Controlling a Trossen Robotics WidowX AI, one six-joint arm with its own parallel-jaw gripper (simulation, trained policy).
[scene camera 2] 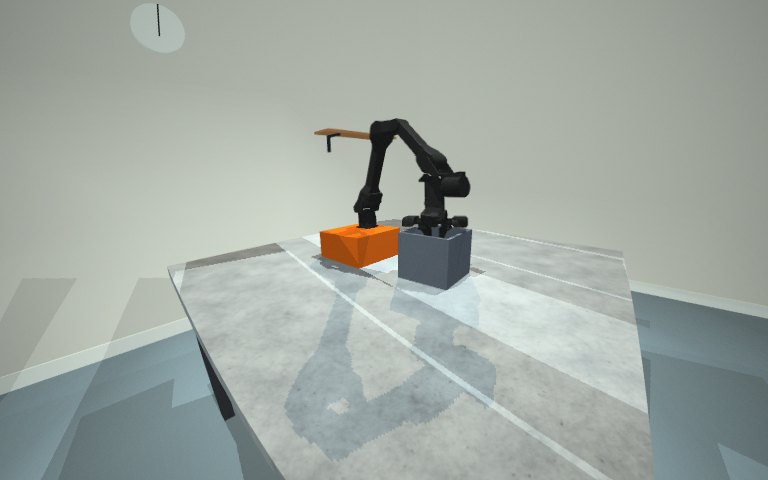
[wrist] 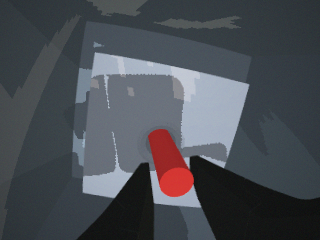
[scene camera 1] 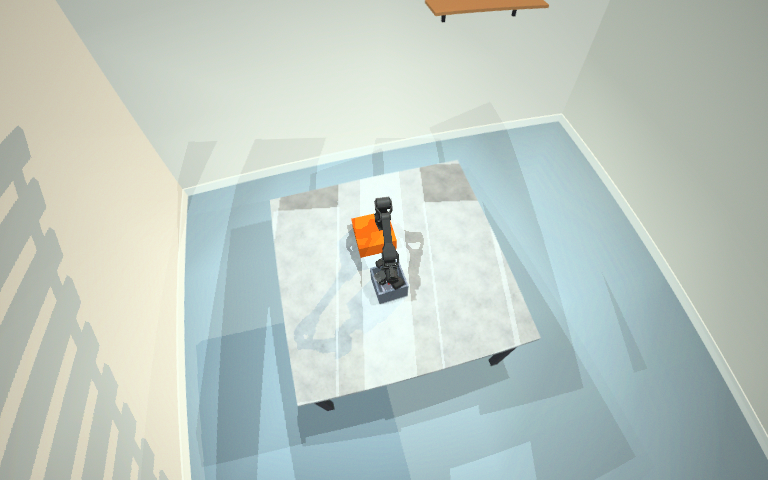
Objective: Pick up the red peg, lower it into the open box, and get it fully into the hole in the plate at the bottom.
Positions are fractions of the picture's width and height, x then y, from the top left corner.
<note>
In view: my gripper (wrist: 0.53,0.70), a grey box (scene camera 2: 0.56,0.54), a red peg (wrist: 0.55,0.75) and a plate (wrist: 0.40,0.41).
The grey box also shows in the wrist view (wrist: 0.17,0.23). Scene camera 2 does not show the red peg, which is hidden by the grey box. Scene camera 2 does not show the plate, which is hidden by the grey box.
</note>
